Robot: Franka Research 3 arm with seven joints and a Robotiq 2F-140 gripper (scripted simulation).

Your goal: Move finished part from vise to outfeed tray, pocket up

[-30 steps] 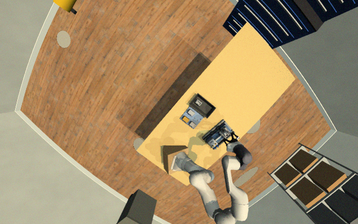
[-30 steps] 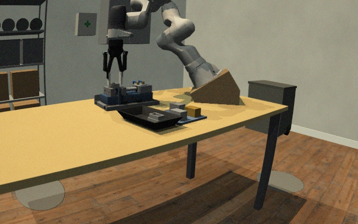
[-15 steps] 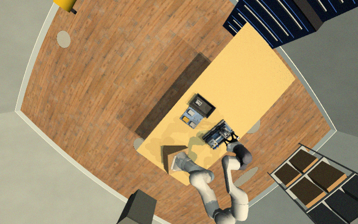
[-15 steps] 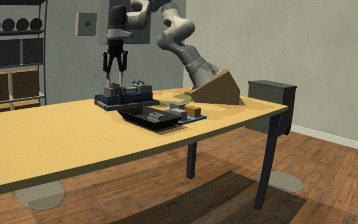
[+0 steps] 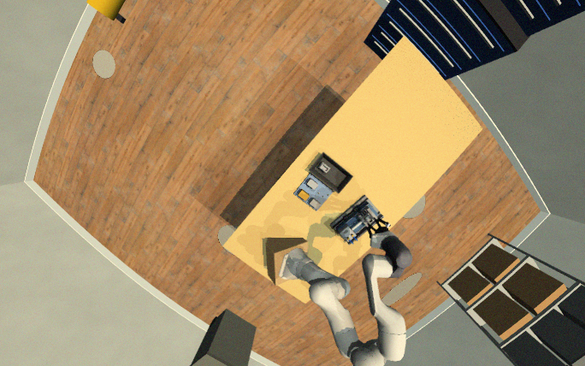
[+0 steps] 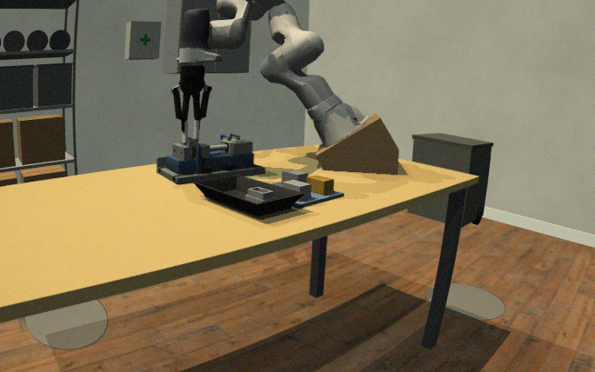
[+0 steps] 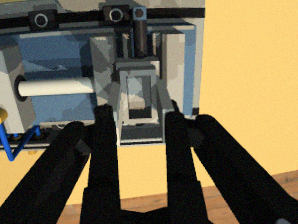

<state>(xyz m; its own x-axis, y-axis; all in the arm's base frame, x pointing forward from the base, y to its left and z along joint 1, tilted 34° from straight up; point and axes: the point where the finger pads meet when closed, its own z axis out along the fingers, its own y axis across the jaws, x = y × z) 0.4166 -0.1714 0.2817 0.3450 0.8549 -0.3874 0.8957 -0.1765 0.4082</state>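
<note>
Right now my hand is 6 cm past the vise, 3 cm to the right of it and 10 cm above it. From my hand the other things lie so: yellow block: 5 cm behind, 42 cm to the left, 11 cm below.
</note>
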